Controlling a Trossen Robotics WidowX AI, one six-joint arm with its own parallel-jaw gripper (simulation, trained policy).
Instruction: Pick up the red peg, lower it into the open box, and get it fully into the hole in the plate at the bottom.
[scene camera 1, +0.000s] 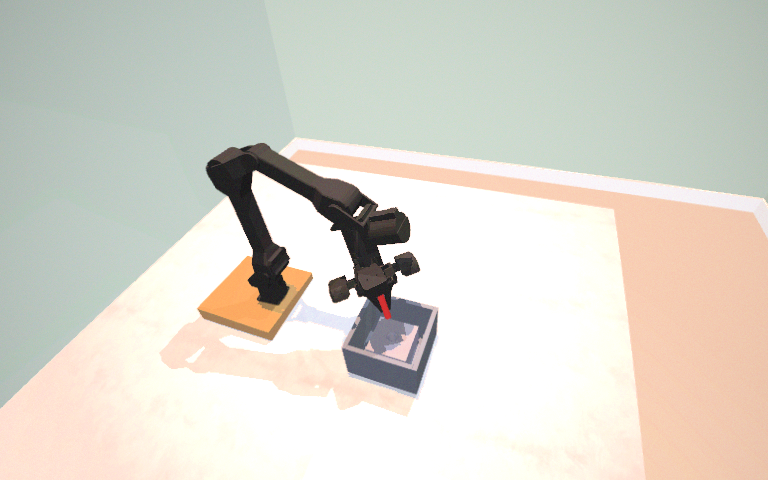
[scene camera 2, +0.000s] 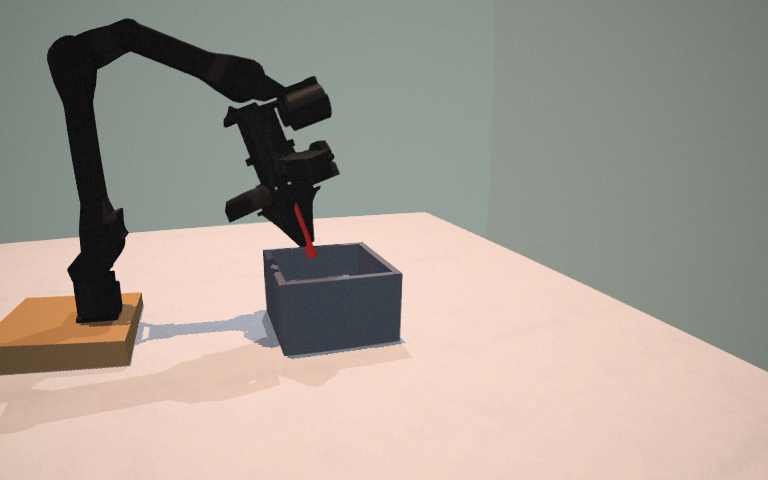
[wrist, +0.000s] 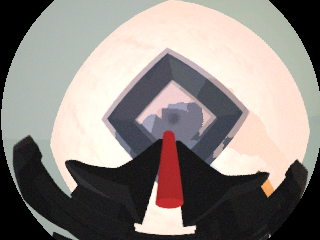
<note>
In view: my gripper (scene camera 2: 307, 244), a grey box (scene camera 2: 364, 308), a red peg (wrist: 169, 194) and a pale plate (scene camera 1: 397, 340).
The grey box also shows in scene camera 1 (scene camera 1: 407, 377) and in the wrist view (wrist: 227, 113). The pale plate shows as well in the wrist view (wrist: 172, 102). My gripper is seen too in scene camera 1 (scene camera 1: 385, 310) and in the wrist view (wrist: 168, 143).
</note>
